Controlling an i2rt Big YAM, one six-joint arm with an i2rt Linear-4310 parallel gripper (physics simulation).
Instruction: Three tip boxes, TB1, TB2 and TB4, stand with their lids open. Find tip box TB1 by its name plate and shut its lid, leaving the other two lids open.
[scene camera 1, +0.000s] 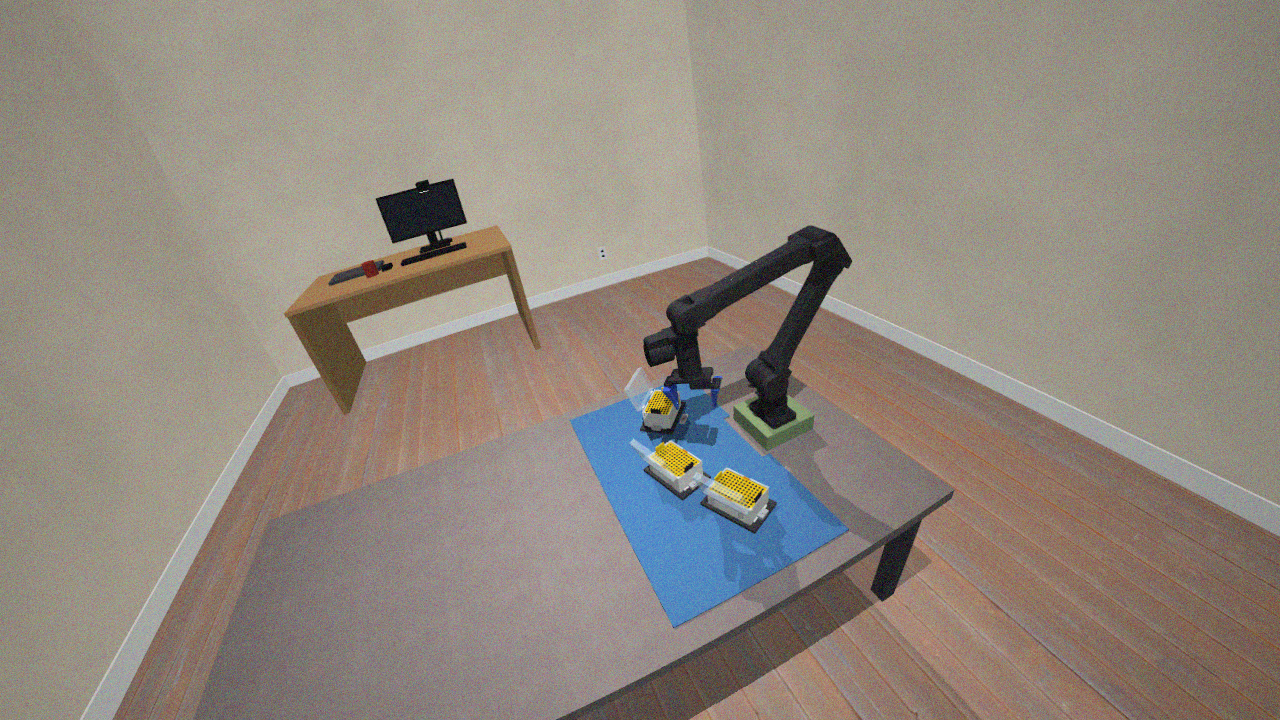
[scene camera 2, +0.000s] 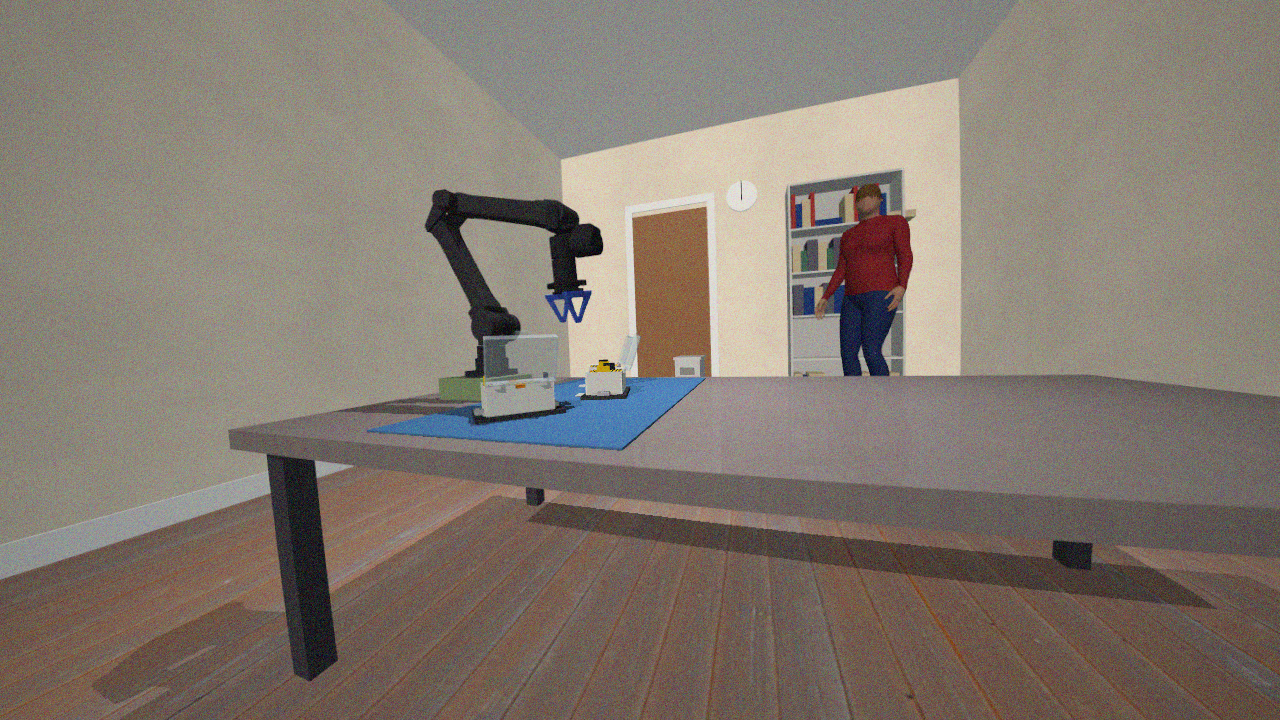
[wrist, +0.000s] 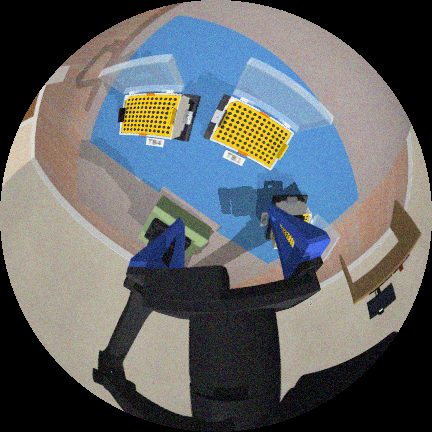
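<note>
Blue mat (scene camera 1: 695, 559), my gripper (scene camera 1: 696, 408). My gripper (scene camera 2: 570, 322), blue mat (scene camera 2: 613, 424). Blue mat (wrist: 210, 57), my gripper (wrist: 224, 214).
</note>
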